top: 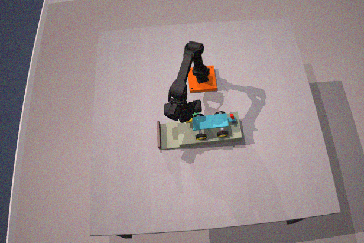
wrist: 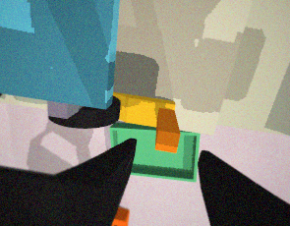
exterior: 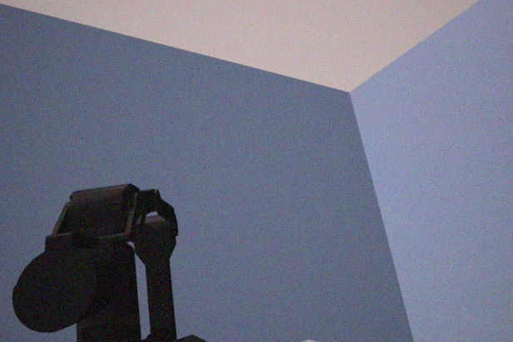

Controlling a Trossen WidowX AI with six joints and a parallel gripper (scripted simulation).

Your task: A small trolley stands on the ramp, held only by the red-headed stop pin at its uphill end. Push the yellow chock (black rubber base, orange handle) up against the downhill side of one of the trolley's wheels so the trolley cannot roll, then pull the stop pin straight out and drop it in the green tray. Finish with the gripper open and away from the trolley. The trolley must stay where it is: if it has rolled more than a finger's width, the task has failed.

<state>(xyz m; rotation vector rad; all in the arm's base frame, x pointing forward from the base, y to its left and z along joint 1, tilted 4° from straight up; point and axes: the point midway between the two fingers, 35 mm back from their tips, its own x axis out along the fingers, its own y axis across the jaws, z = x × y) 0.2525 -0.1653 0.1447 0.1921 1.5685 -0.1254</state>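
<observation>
The yellow chock lies 5 cm below my gripper tip, 3 cm to the left of it and 1 cm ahead of it. From my gripper tip the other things lie so: brown end wall (16 cm to the right, 10 cm below, 3 cm ahead); then green tray (14 cm below, 7 cm behind, 3 cm to the left); then blue trolley (12 cm to the left, 8 cm ahead, 2 cm below).
</observation>
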